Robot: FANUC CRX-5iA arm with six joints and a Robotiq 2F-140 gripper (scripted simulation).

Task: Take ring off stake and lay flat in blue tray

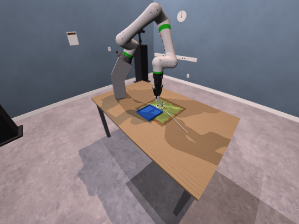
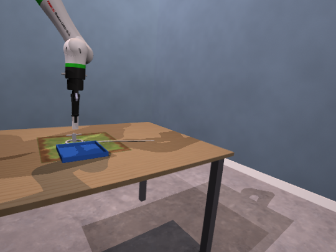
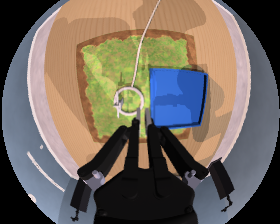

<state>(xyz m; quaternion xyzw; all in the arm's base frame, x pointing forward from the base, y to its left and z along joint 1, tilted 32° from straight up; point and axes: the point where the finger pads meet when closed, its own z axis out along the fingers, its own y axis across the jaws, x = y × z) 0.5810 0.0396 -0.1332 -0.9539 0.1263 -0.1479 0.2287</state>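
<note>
Right now the green mat is 13 cm below my hand, 4 cm ahead of it and 1 cm to the left of it. From my hand the other things lie so: blue tray: 12 cm to the right, 11 cm below, 1 cm behind; then short grey stake: 10 cm below, 6 cm to the left, 1 cm ahead.
</note>
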